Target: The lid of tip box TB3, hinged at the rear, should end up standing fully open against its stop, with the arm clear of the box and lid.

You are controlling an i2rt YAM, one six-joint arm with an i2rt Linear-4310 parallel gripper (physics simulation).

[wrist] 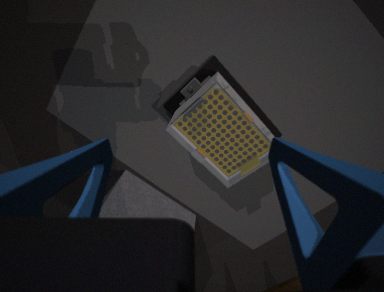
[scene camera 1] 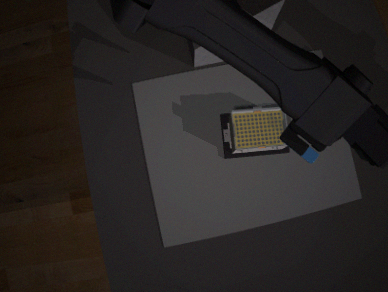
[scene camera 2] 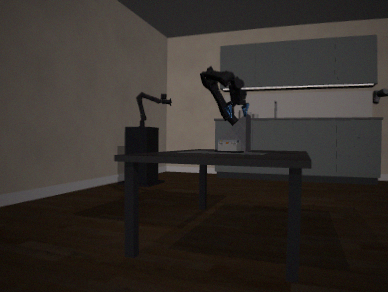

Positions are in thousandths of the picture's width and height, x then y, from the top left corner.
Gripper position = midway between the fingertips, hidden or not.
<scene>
The gripper (scene camera 1: 805,430) is open, holding nothing. Further things: a tip box (scene camera 1: 640,454) and a grey mat (scene camera 1: 512,666).
The gripper is seen too in the wrist view (wrist: 496,505). The tip box is seen too in the wrist view (wrist: 559,409). The grey mat is seen too in the wrist view (wrist: 806,255).
</scene>
